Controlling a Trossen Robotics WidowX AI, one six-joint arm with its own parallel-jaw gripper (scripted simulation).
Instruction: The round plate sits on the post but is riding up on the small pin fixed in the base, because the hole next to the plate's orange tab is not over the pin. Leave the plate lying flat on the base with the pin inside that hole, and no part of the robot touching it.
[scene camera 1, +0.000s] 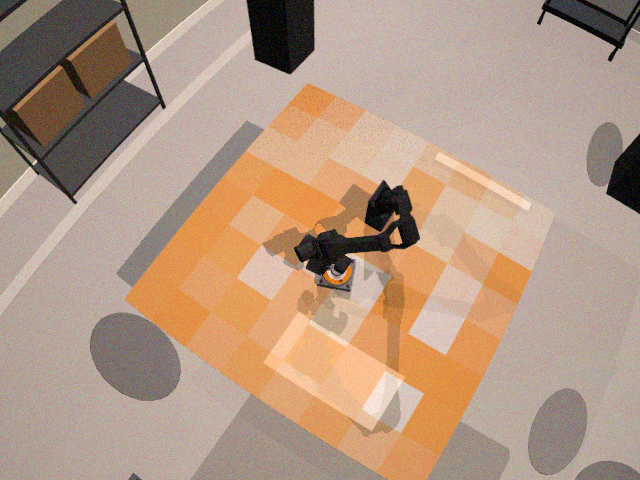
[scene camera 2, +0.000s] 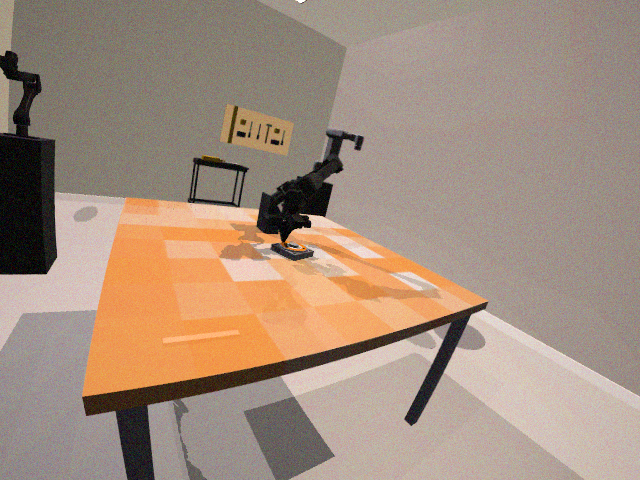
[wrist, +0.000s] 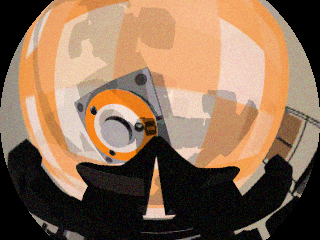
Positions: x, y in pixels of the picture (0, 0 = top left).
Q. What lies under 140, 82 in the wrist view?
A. A square grey base.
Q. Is my gripper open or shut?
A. Shut.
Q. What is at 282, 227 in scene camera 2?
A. My gripper.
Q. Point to my gripper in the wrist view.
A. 157, 139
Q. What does my gripper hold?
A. Nothing.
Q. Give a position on a round plate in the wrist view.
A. At 114, 102
